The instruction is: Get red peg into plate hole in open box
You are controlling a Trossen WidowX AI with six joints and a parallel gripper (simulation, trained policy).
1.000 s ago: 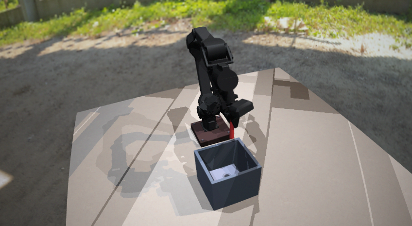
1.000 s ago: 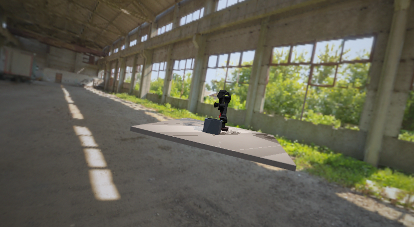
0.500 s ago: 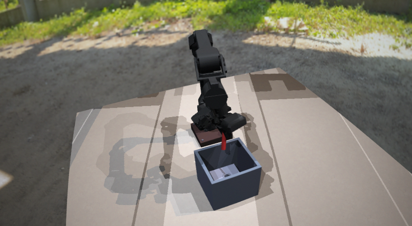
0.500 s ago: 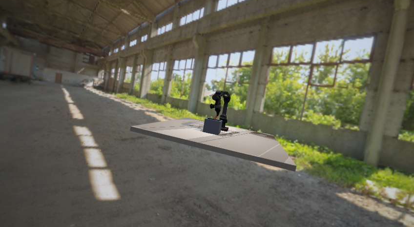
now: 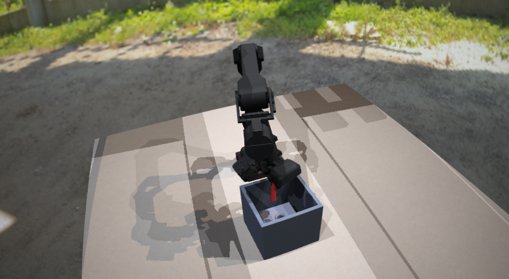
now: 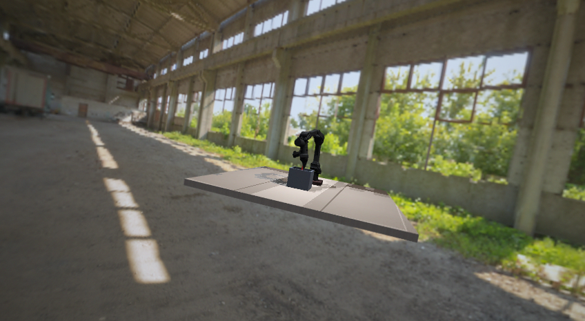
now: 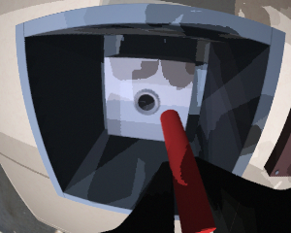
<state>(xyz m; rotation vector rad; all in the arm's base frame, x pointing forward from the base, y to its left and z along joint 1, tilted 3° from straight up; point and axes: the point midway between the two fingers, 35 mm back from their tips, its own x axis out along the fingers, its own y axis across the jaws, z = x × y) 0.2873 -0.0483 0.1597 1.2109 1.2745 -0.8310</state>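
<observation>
Now: gripper tip 10 cm above the plate and 3 cm short of it. Round my gripper tip: red peg (1 cm to the right, 1 cm above).
</observation>
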